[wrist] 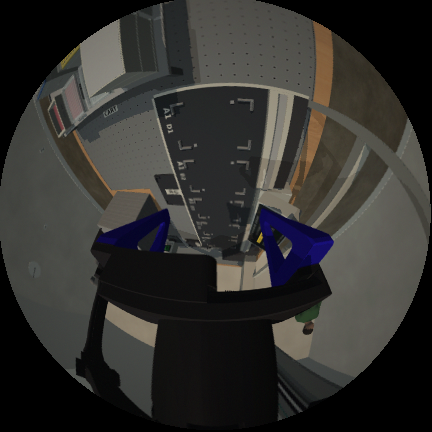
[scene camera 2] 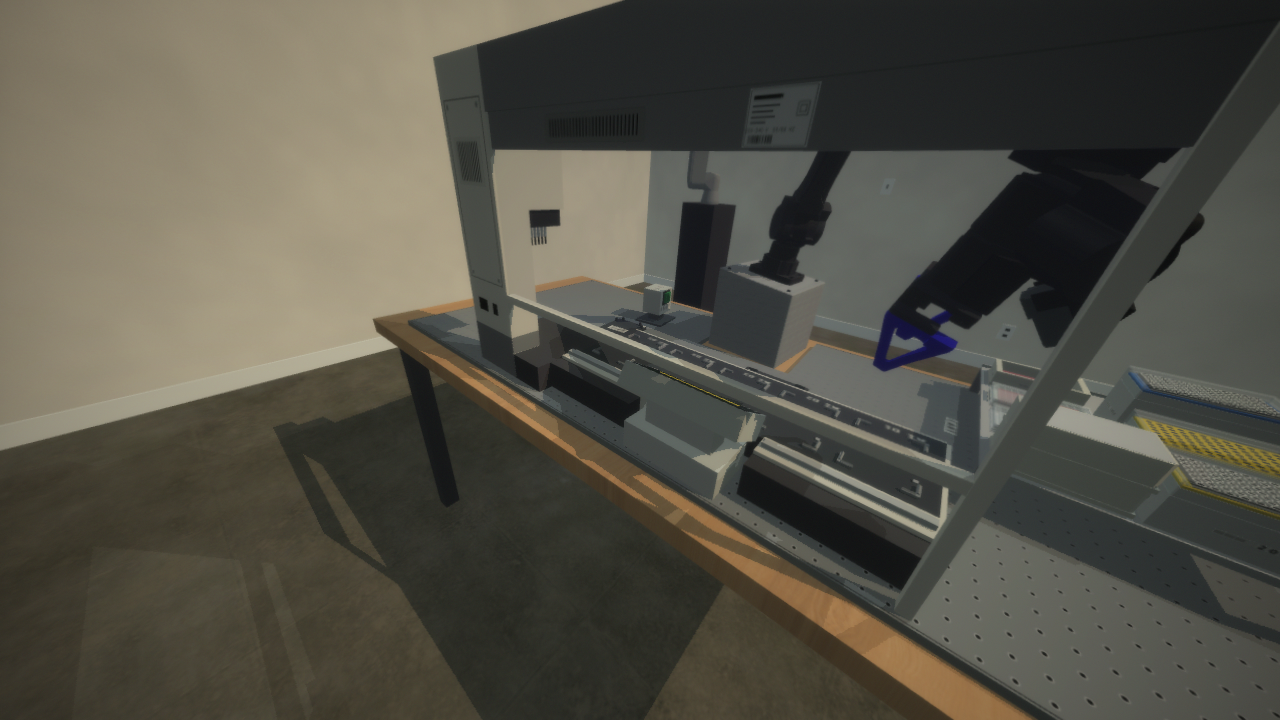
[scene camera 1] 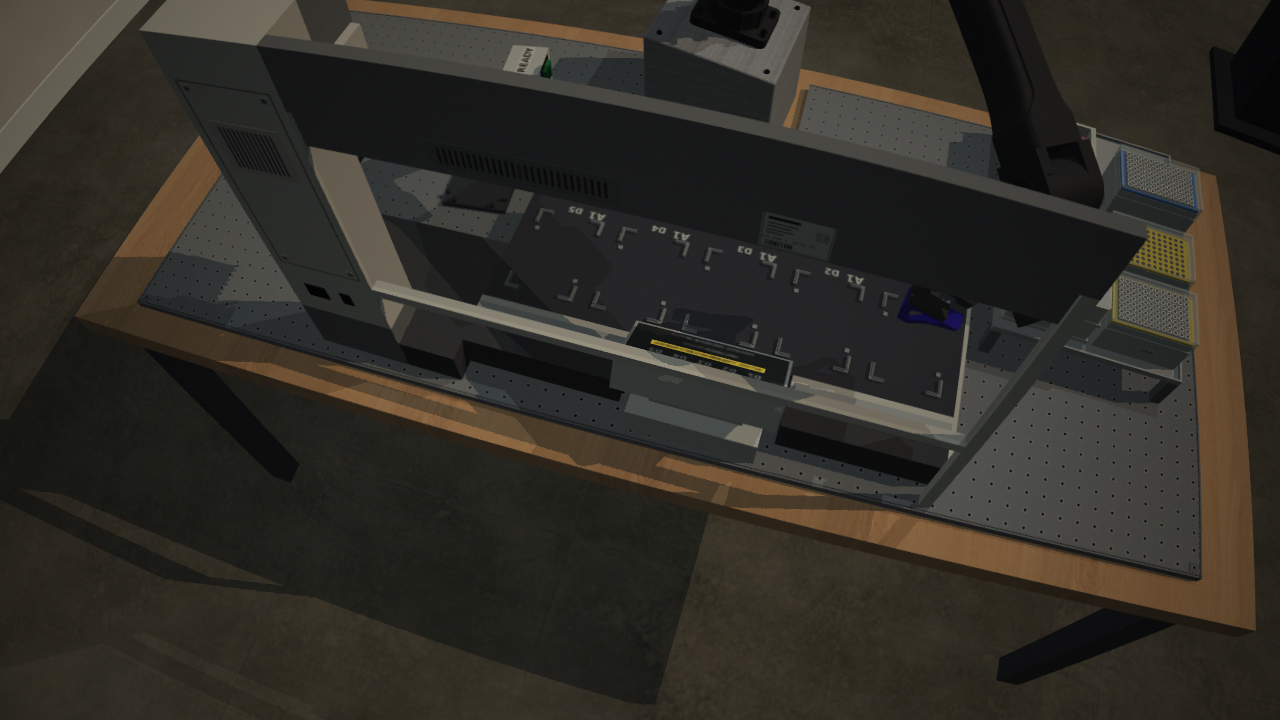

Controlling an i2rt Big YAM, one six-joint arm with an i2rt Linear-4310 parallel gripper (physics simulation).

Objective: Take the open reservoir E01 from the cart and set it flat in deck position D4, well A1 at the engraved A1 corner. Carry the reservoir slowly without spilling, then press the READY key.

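My gripper [scene camera 1: 930, 315] [scene camera 2: 917, 353] [wrist: 214, 213] is open and empty. Its blue fingers hang in the air near the D1 end of the dark deck [scene camera 1: 805, 335] [wrist: 212, 122], away from the cart [scene camera 1: 1165, 388]. The open reservoir [wrist: 59, 117], with red contents in a pale frame, stands on the cart at the left edge of the wrist view. The beam and arm hide it in scene camera 1. Deck position D4 [scene camera 1: 642, 273] shows metal corner brackets and an engraved A1 mark, with no labware on it. The READY key [scene camera 1: 546, 68] [scene camera 2: 666, 295] is green, on a small white box at the back.
A grey gantry beam [scene camera 1: 698, 170] [scene camera 2: 895, 107] spans above the deck, with a slanting strut [scene camera 1: 1006, 402] [scene camera 2: 1074, 349] at its right. The cart also bears a blue-rimmed rack [scene camera 1: 1160, 179], a yellow rack [scene camera 1: 1168, 253] and a pink plate [wrist: 75, 97]. The arm's pedestal [scene camera 1: 720, 76] [scene camera 2: 768, 308] stands behind the deck.
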